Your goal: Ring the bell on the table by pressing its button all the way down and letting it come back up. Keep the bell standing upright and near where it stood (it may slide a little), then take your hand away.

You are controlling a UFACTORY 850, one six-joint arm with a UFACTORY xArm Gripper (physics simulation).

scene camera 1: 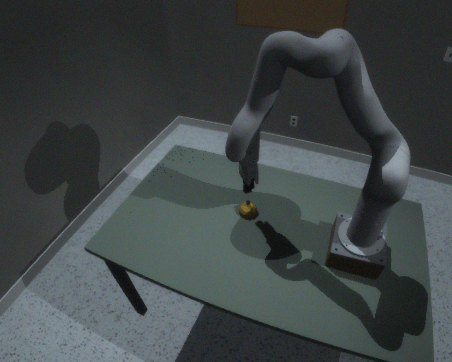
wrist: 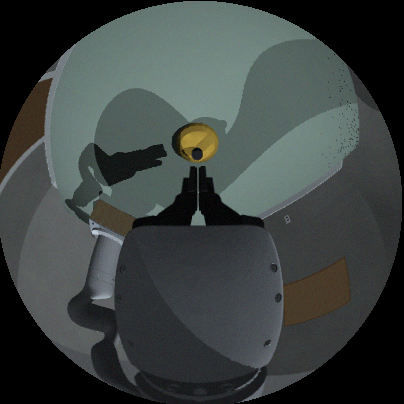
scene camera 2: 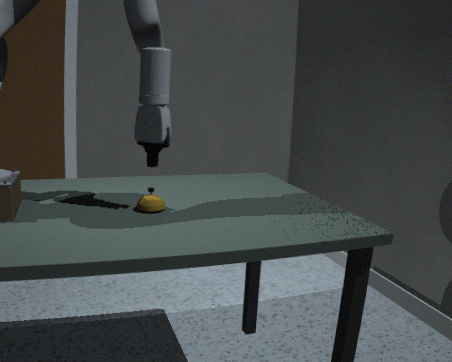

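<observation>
The bell [scene camera 1: 247, 210] [scene camera 2: 150, 204] [wrist: 199, 139] is a yellow dome that stands upright on the green table [scene camera 1: 185, 255] [scene camera 2: 215, 242] [wrist: 150, 50]. Its dark button [scene camera 1: 248, 202] [scene camera 2: 151, 190] [wrist: 197, 153] stands up above the dome. My gripper [scene camera 1: 248, 191] [scene camera 2: 152, 165] [wrist: 197, 176] is shut, with nothing between the fingers. It points down and hangs above the bell, with a visible gap between the fingertips and the button in the second scene view.
The arm's base box [scene camera 1: 355, 262] [scene camera 2: 9, 202] [wrist: 112, 217] stands on the table, on the right side in the first scene view. The arm's shadow falls across the table and around the bell. Walls stand beyond the table.
</observation>
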